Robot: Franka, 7 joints.
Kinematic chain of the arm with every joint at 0, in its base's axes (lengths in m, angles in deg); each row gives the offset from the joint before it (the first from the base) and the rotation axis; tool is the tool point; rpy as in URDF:
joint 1: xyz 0 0 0.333 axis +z
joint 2: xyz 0 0 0 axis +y
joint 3: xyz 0 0 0.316 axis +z
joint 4: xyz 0.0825 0 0 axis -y
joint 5: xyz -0.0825 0 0.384 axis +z
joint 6: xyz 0 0 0 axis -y
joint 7: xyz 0.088 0 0 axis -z
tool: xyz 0 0 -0.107 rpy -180 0 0
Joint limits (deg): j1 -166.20..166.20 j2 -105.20..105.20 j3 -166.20..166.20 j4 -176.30..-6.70 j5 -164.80..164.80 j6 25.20..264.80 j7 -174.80..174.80
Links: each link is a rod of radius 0.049 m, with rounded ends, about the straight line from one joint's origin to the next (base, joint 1, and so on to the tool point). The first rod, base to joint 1, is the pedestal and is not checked.
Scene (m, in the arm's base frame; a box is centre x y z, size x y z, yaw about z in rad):
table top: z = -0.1
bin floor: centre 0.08 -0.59 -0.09 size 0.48 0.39 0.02 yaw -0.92
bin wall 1: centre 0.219 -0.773 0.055 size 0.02 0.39 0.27 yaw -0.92
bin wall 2: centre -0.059 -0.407 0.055 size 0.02 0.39 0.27 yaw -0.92
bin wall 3: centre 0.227 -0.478 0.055 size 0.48 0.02 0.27 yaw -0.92
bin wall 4: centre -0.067 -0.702 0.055 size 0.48 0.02 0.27 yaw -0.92
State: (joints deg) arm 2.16 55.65 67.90 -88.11 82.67 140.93 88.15
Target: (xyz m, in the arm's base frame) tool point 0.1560 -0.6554 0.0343
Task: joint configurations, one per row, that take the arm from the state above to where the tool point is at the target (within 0.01 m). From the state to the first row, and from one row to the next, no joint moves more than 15 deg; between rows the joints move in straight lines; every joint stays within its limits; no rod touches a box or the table.
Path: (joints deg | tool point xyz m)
1: 16.04 45.67 79.94 -89.58 82.66 138.15 88.15 | 0.1785 0.6715 0.5422
2: 29.91 35.70 91.97 -91.04 82.65 135.37 88.15 | -0.1292 0.6237 0.6670
3: 43.79 25.72 104.01 -92.51 82.63 132.60 88.15 | -0.3948 0.4306 0.7409
4: 57.67 15.75 116.04 -93.98 82.62 129.82 88.15 | -0.5481 0.1325 0.7570
5: 71.54 5.77 128.08 -95.44 82.61 127.04 88.15 | -0.5487 -0.1990 0.7162
6: 85.42 -4.21 140.11 -96.91 82.60 124.26 88.15 | -0.3982 -0.4817 0.6269
7: 99.30 -14.18 152.15 -98.38 82.58 121.48 88.15 | -0.1395 -0.6460 0.5044
8: 113.17 -24.16 164.18 -99.84 82.57 118.71 88.15 | 0.1560 -0.6554 0.3674
9: 112.95 -36.44 164.85 -95.02 83.50 121.04 88.15 | 0.1626 -0.6736 0.2607
10: 112.74 -48.73 165.53 -90.20 84.43 123.37 88.15 | 0.1629 -0.6739 0.1484
11: 112.52 -61.01 166.20 -85.38 85.36 125.71 88.15 | 0.1560 -0.6554 0.0343

